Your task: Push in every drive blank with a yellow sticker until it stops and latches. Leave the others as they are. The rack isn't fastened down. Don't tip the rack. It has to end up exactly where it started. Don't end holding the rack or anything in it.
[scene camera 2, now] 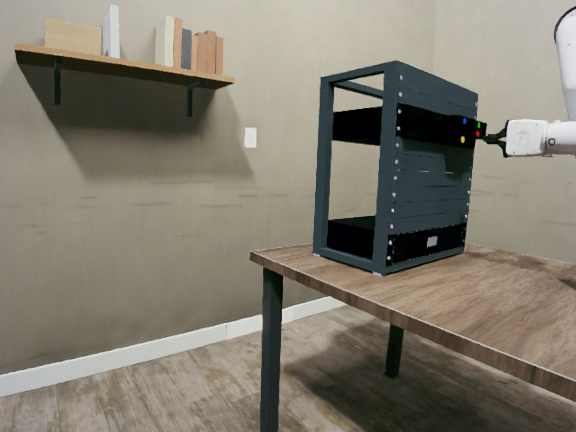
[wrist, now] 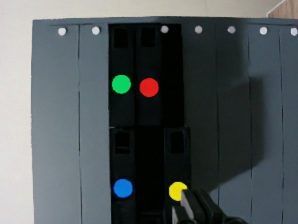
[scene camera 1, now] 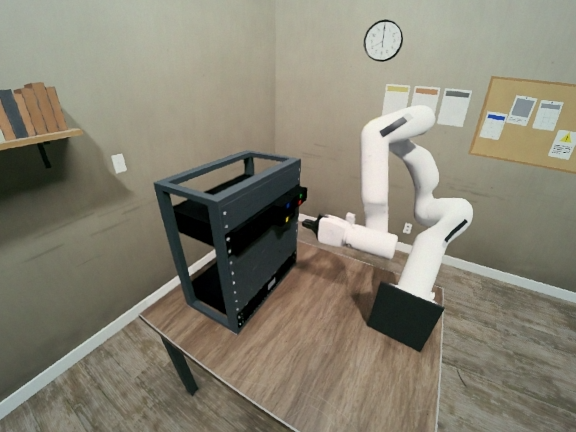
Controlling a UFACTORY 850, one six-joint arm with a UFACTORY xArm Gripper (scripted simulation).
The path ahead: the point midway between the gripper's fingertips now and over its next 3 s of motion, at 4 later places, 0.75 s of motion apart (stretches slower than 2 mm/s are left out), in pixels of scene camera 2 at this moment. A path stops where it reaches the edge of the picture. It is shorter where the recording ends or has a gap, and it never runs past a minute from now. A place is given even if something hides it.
My gripper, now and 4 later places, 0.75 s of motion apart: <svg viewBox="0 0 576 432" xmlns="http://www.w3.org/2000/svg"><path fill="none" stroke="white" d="M484 139L467 139L463 139L460 139L457 139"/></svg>
